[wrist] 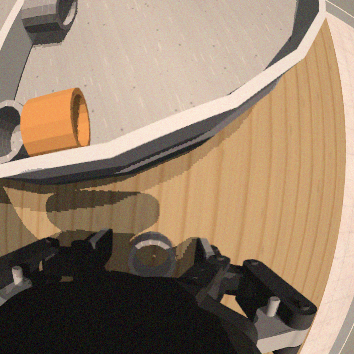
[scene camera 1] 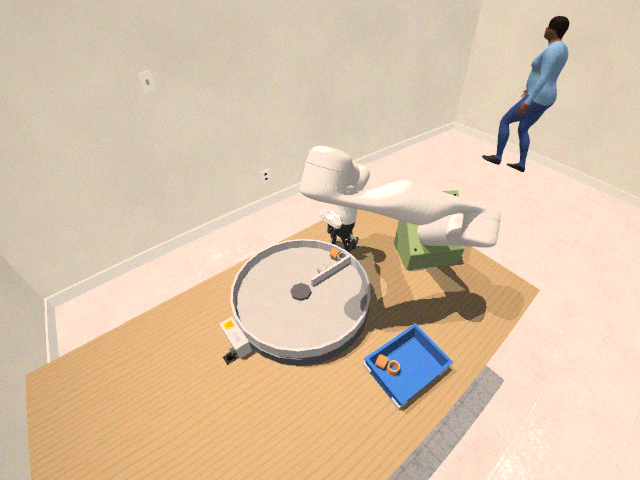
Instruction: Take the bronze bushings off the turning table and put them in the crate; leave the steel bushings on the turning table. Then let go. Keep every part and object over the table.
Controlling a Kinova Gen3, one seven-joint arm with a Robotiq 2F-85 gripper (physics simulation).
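Pixels of known places: gripper, fingertip midpoint: (wrist: 153, 245); arm's base, origin of the base link: (scene camera 1: 429, 232).
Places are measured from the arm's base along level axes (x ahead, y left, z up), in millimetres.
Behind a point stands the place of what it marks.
The turning table (scene camera 1: 273, 320) {x 586, y 64, z -77 mm} (wrist: 175, 65) {x 373, y -134, z -77 mm} holds a bronze bushing (scene camera 1: 334, 253) {x 322, y -85, z -49 mm} (wrist: 47, 125) {x 312, y -97, z -46 mm} on its side near the rim. An upright steel bushing (wrist: 16, 111) {x 313, y -62, z -64 mm} touches or nearly touches it, beside the divider. Another steel bushing (scene camera 1: 322, 268) {x 387, y -38, z -47 mm} (wrist: 42, 19) {x 368, y -50, z -56 mm} lies farther in along the divider. A further steel bushing (wrist: 133, 259) {x 250, y -154, z -115 mm} stands on the wooden table outside the rim. My gripper (scene camera 1: 343, 246) {x 263, y -164, z -124 mm} (wrist: 153, 245) {x 263, y -164, z -124 mm} is open and empty behind the turning table; in the wrist view this bushing shows between its fingertips. The blue crate (scene camera 1: 421, 369) {x 263, y 352, z -125 mm} holds two bronze bushings, one (scene camera 1: 382, 361) {x 359, y 294, z -95 mm} beside the other (scene camera 1: 393, 373) {x 344, y 330, z -111 mm}.
The divider (scene camera 1: 330, 271) {x 364, y -26, z -59 mm} runs inward from the turning table's rim. A grey box (scene camera 1: 236, 336) {x 698, y 78, z -72 mm} with a yellow patch sits at its front left. The green robot base (scene camera 1: 431, 257) {x 7, y 49, z -77 mm} stands on the wooden table (scene camera 1: 206, 413) {x 828, y 232, z -130 mm} at the right. A person (scene camera 1: 545, 77) stands beyond the table.
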